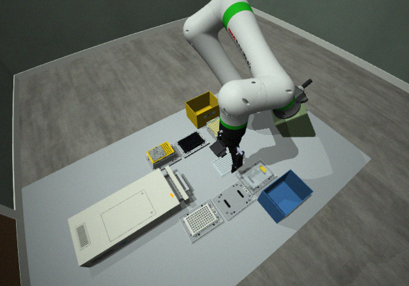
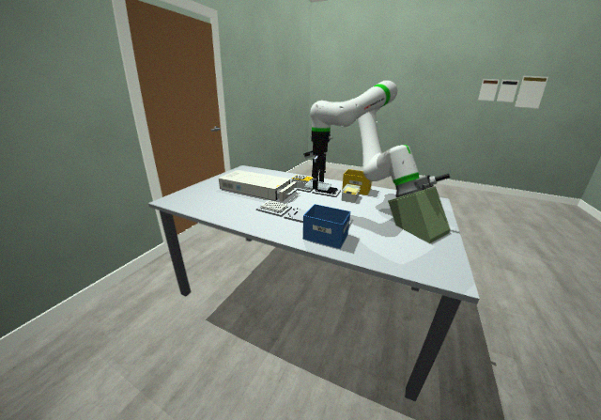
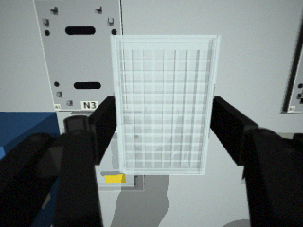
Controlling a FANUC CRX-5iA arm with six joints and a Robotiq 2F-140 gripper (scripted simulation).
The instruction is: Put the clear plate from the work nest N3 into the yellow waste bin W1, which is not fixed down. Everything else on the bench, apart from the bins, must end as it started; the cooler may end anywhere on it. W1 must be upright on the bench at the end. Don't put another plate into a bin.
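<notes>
Now: hand 42 cm to the left of the yellow waste bin, 13 cm above it and 9 cm past it. The rest, counted from my hand: white plate: 21 cm ahead, 15 cm below, 13 cm to the left; then slotted nest N3: 16 cm below, 12 cm to the left, 3 cm ahead; then clear plate: 2 cm below.
</notes>
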